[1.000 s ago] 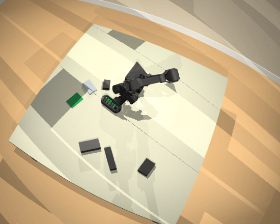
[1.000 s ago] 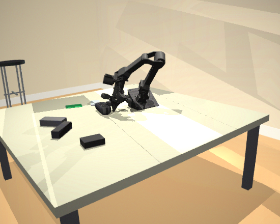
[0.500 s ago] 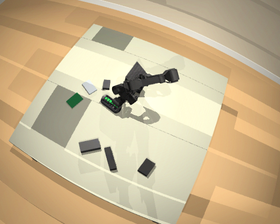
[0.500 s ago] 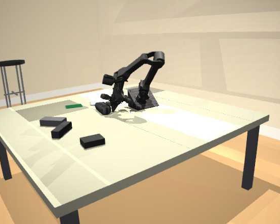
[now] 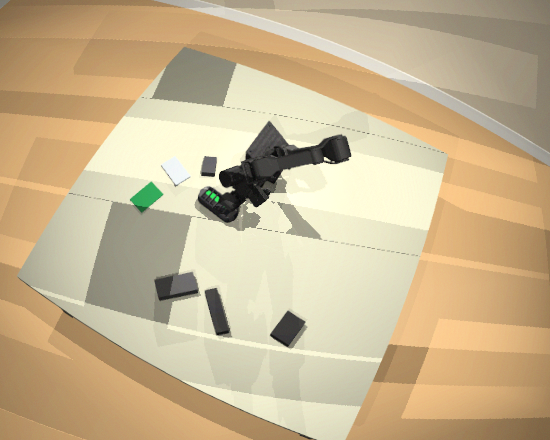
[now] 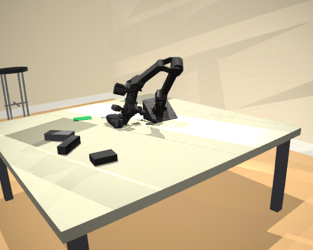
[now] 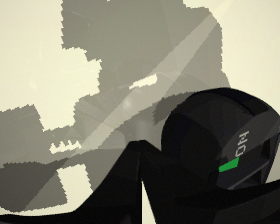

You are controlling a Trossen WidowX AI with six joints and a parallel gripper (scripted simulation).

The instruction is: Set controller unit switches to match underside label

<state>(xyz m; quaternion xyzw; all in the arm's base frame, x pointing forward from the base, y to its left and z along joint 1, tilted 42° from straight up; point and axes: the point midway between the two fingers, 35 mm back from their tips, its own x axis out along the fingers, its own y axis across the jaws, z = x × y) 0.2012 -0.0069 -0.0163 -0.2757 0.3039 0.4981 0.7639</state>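
Now: gripper tip 10 cm past the dark block, 17 cm to the left of it and 1 cm below it. Round my gripper tip: pale grey module: 3 cm behind, 27 cm to the right; green flat plate: 12 cm ahead, 31 cm to the right.
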